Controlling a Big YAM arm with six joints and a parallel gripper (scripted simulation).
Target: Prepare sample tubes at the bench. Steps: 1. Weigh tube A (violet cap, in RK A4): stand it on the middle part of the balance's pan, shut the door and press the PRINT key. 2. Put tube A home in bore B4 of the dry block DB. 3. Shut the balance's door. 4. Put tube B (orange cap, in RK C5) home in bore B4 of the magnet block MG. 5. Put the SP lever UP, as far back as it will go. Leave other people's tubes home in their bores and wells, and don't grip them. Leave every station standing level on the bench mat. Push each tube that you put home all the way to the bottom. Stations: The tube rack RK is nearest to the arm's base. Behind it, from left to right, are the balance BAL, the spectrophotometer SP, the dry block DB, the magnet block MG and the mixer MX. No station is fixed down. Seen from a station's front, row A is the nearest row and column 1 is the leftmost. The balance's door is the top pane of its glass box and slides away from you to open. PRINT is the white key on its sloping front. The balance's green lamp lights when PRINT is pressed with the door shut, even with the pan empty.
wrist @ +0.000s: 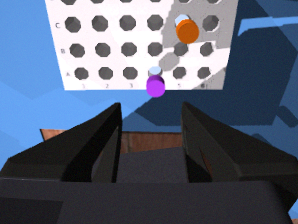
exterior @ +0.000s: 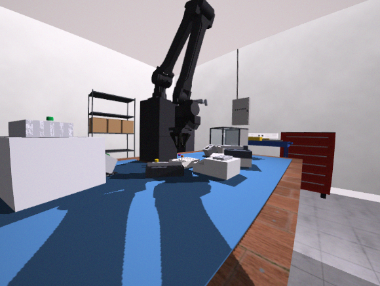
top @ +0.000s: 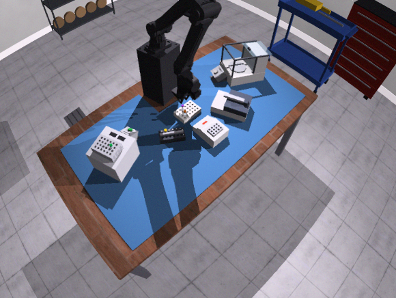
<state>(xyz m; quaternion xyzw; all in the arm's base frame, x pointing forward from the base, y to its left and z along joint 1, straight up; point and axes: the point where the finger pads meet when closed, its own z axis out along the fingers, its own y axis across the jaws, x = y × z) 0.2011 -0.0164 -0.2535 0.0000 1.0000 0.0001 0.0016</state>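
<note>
Right now my hand is 6 cm above the violet-capped tube. Also, from my hand: magnet block MG 9 cm ahead, 16 cm to the right, 7 cm below; tube rack RK 3 cm ahead, 1 cm to the left, 7 cm below; yellow-capped tube 6 cm ahead, 18 cm to the right, 6 cm below.
</note>
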